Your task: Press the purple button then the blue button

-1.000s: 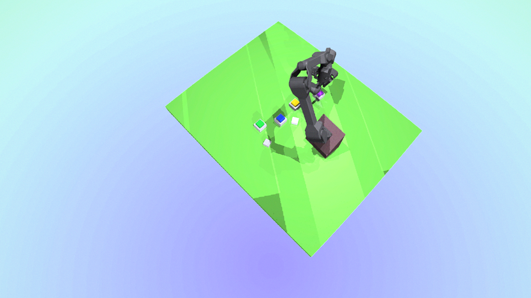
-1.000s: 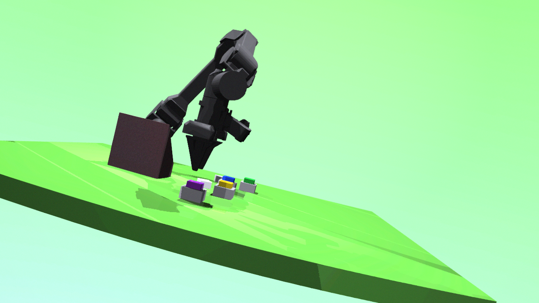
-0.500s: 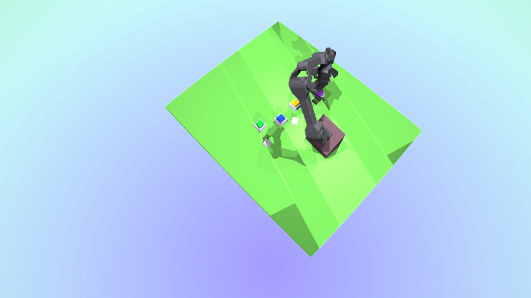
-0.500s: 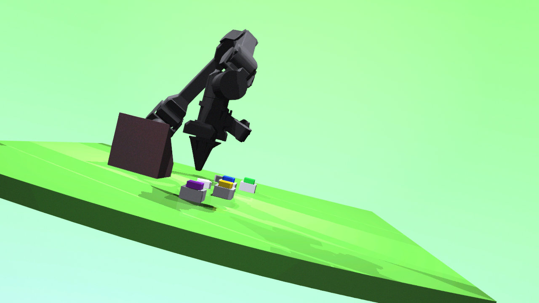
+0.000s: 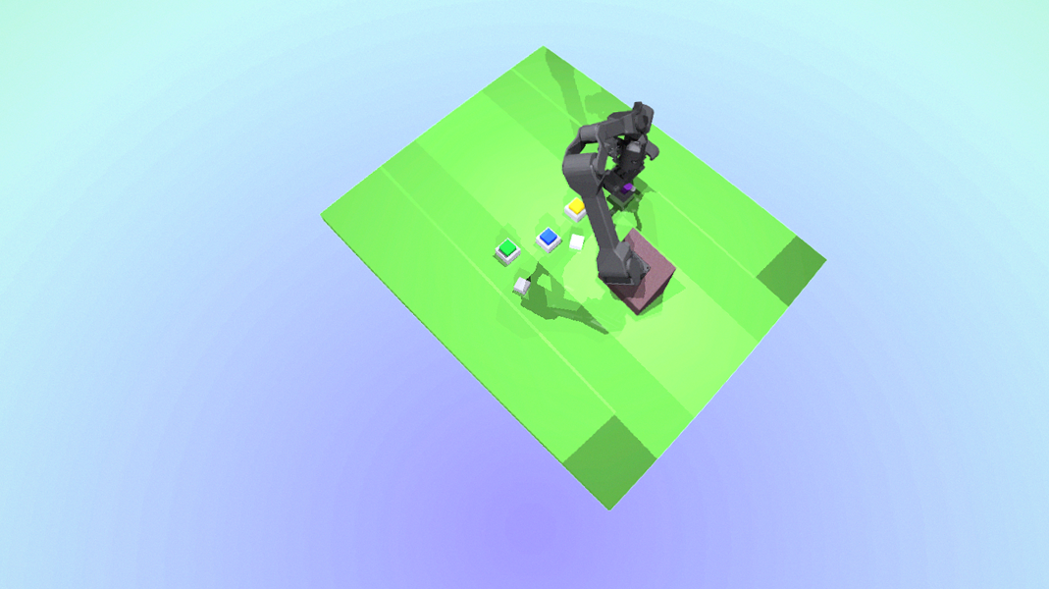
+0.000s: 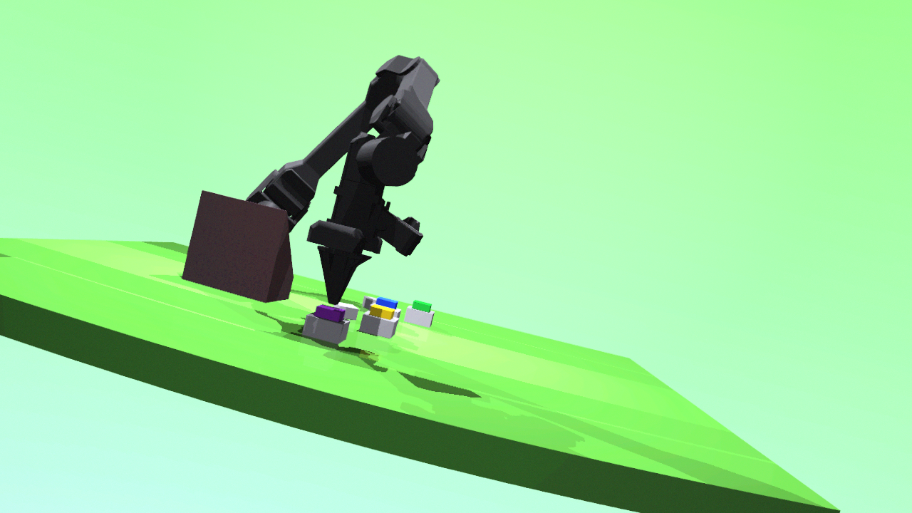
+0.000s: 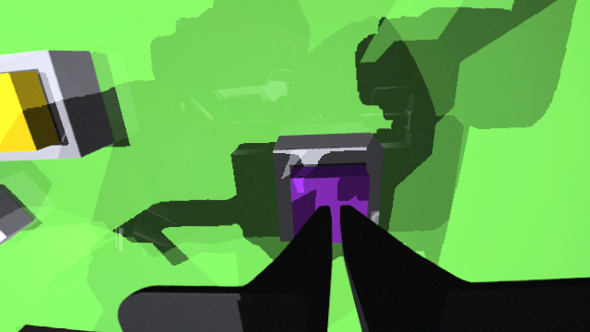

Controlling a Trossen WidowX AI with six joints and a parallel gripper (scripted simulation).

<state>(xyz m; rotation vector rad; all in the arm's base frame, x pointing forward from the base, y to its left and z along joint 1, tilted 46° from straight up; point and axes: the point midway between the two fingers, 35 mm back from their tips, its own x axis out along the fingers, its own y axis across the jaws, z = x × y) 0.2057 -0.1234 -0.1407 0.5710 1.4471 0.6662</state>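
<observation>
My gripper tip is 10 mm above the purple button. Also, from my gripper tip: yellow button: 140 mm to the left, 40 mm ahead, 10 mm below; then white block: 210 mm to the left, 30 mm below, 30 mm behind; then blue button: 260 mm to the left, 20 mm ahead, 10 mm below.
</observation>
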